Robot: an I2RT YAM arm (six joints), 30 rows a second.
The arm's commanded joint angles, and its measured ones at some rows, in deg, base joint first. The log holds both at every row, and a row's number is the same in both.
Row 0, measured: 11.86, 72.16, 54.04, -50.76, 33.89, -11.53
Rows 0 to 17, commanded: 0.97, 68.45, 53.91, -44.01, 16.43, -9.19; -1.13, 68.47, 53.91, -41.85, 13.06, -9.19; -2.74, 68.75, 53.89, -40.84, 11.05, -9.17; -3.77, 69.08, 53.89, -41.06, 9.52, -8.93; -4.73, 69.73, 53.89, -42.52, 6.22, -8.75; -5.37, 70.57, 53.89, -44.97, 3.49, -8.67; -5.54, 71.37, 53.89, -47.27, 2.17, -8.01; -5.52, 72.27, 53.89, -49.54, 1.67, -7.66; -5.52, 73.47, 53.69, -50.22, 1.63, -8.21; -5.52, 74.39, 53.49, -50.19, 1.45, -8.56; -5.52, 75.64, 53.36, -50.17, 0.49, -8.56; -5.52, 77.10, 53.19, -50.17, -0.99, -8.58; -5.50, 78.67, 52.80, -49.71, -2.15, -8.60; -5.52, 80.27, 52.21, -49.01, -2.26, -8.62; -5.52, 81.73, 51.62, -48.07, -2.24, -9.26; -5.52, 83.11, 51.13, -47.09, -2.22, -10.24; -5.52, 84.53, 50.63, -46.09, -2.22, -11.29; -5.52, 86.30, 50.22, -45.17, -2.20, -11.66
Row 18, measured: -5.26, 81.69, 52.45, -47.00, -0.08, -9.76
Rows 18 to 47, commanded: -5.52, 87.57, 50.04, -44.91, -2.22, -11.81; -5.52, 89.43, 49.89, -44.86, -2.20, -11.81; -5.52, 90.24, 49.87, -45.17, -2.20, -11.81; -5.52, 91.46, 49.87, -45.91, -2.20, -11.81; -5.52, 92.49, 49.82, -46.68, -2.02, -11.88; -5.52, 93.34, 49.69, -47.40, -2.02, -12.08; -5.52, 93.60, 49.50, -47.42, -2.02, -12.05; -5.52, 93.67, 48.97, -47.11, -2.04, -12.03; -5.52, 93.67, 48.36, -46.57, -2.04, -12.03; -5.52, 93.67, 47.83, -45.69, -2.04, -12.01; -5.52, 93.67, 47.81, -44.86, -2.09, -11.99; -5.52, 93.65, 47.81, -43.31, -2.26, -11.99; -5.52, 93.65, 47.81, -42.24, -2.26, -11.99; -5.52, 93.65, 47.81, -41.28, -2.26, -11.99; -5.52, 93.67, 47.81, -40.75, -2.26, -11.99; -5.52, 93.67, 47.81, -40.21, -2.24, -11.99; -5.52, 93.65, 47.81, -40.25, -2.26, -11.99; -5.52, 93.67, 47.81, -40.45, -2.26, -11.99; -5.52, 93.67, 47.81, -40.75, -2.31, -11.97; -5.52, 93.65, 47.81, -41.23, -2.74, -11.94; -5.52, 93.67, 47.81, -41.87, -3.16, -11.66; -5.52, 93.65, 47.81, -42.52, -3.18, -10.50; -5.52, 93.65, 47.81, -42.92, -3.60, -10.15; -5.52, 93.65, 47.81, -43.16, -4.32, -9.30; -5.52, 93.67, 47.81, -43.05, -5.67, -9.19; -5.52, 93.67, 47.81, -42.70, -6.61, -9.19; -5.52, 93.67, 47.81, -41.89, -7.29, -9.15; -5.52, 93.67, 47.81, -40.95, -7.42, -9.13; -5.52, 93.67, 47.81, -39.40, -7.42, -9.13; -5.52, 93.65, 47.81, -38.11, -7.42, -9.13
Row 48, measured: -5.26, 93.12, 48.10, -40.64, -5.28, -9.78
